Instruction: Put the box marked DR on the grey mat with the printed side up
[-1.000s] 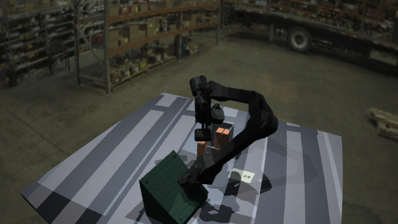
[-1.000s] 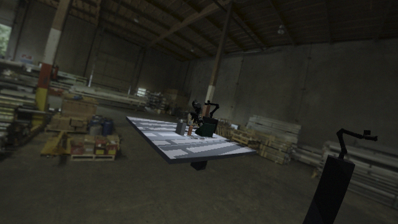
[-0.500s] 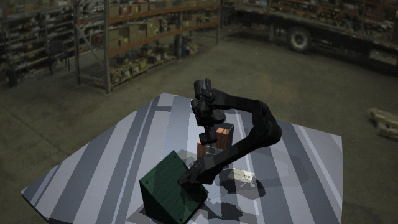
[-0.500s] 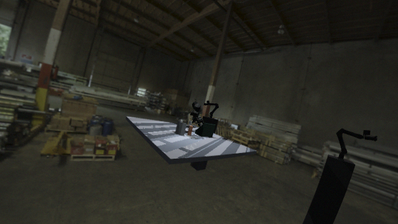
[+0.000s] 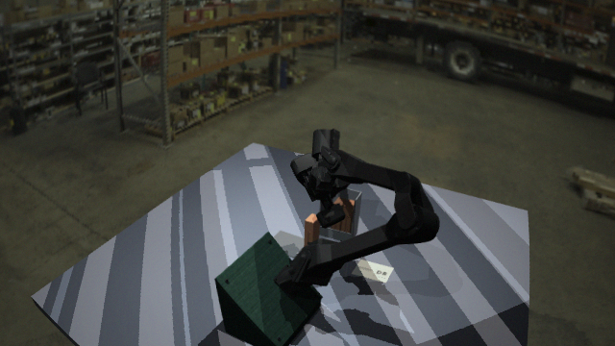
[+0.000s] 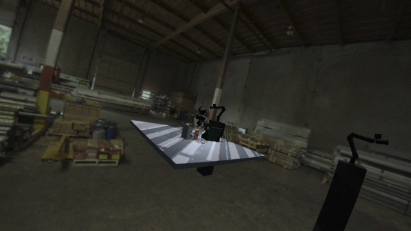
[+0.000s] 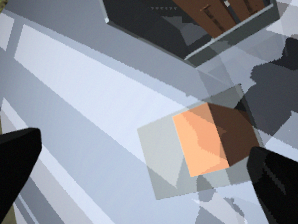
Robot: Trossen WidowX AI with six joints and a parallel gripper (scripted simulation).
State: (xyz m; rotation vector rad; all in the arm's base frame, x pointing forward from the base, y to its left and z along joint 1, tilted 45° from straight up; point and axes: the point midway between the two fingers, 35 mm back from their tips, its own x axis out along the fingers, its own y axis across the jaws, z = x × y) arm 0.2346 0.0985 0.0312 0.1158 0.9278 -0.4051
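The grey mat is 6 cm to the left of my gripper tip and 17 cm below it. The rest, counted from my gripper tip: white card (19 cm to the right, 18 cm below).
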